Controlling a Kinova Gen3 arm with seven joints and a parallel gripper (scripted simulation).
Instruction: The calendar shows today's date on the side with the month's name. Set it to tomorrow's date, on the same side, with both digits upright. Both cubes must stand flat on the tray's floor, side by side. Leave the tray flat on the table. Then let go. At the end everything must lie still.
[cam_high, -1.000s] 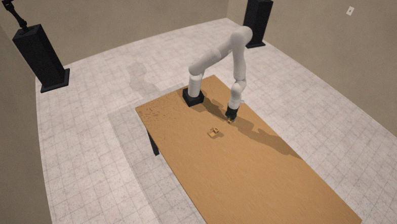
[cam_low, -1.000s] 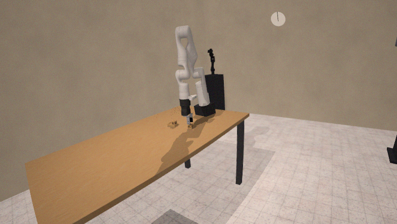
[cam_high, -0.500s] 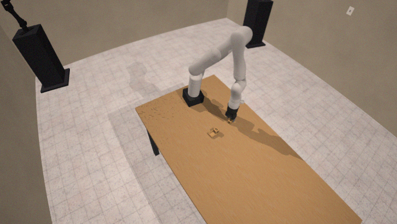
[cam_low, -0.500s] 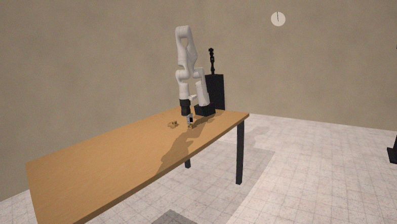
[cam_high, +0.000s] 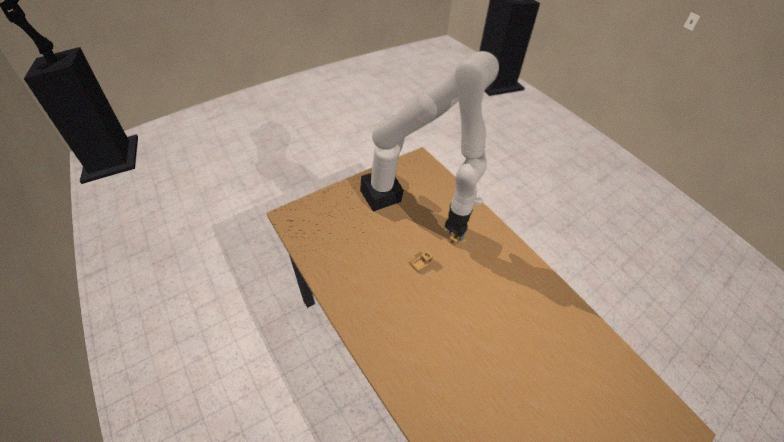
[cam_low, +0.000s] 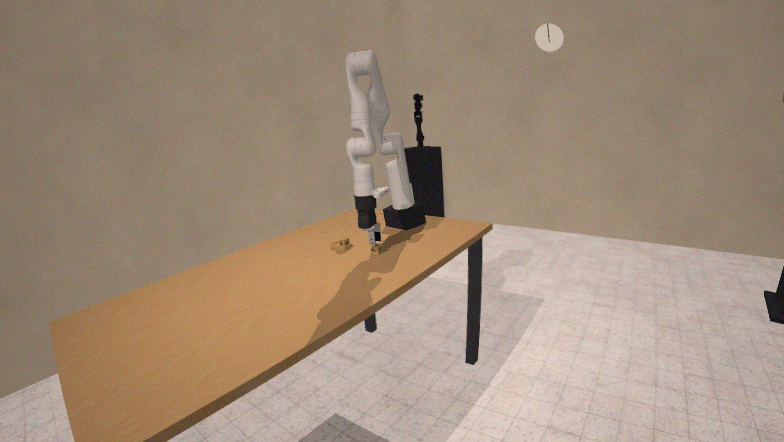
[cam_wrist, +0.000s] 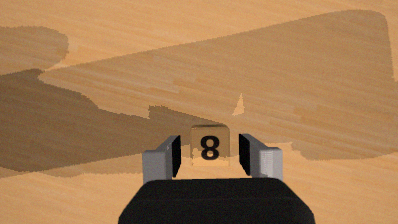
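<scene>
The wooden date cube lies 40 mm below my hand. The rest, counted from my hand: wooden tray (40 mm ahead, 160 mm to the right, 50 mm below).
</scene>
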